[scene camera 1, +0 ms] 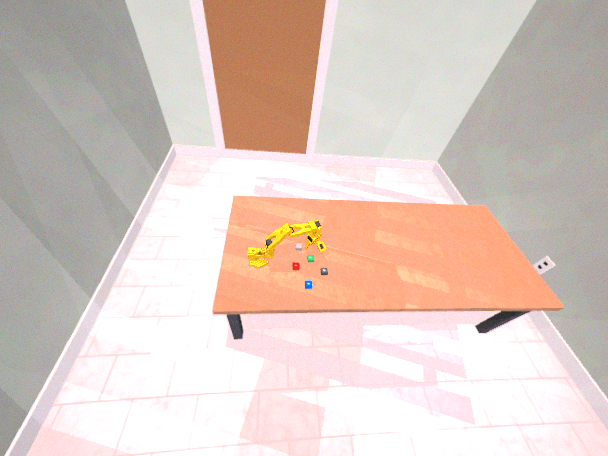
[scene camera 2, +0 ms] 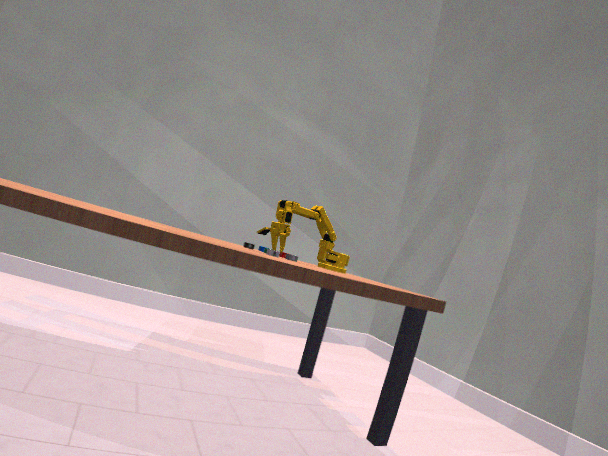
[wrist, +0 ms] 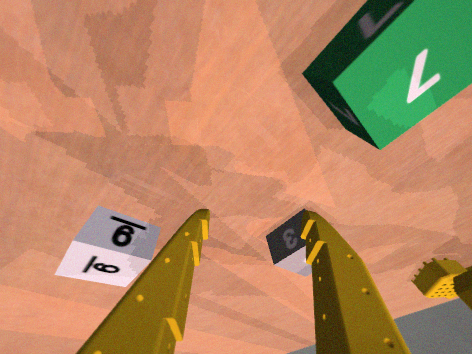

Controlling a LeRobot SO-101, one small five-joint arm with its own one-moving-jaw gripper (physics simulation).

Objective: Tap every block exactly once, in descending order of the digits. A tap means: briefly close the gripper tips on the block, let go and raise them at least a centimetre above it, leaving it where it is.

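My gripper (scene camera 1: 307, 248) (scene camera 2: 278, 252) (wrist: 256, 212) is partly open and empty, its tips low over the table. A grey block (scene camera 1: 298, 246) (wrist: 286, 239) marked 3 is partly hidden behind the right-hand jaw tip in the wrist view. A white block (wrist: 107, 247) marked with an underlined 6 lies left of the jaws; the gripper hides it in scene camera 1. A green block (scene camera 1: 310, 258) (wrist: 400, 75) marked 7 is at the wrist view's upper right. Red (scene camera 1: 296, 266) (scene camera 2: 283, 255), dark (scene camera 1: 324, 271) (scene camera 2: 248, 245) and blue (scene camera 1: 308, 284) (scene camera 2: 262, 249) blocks have unreadable digits.
The blocks lie on the wooden table (scene camera 1: 400, 235) (scene camera 2: 150, 231), near its left end in scene camera 1. The arm's yellow base (scene camera 1: 258, 263) (scene camera 2: 332, 260) stands left of the blocks there. The red, dark and blue blocks lie toward the table's front edge from the gripper.
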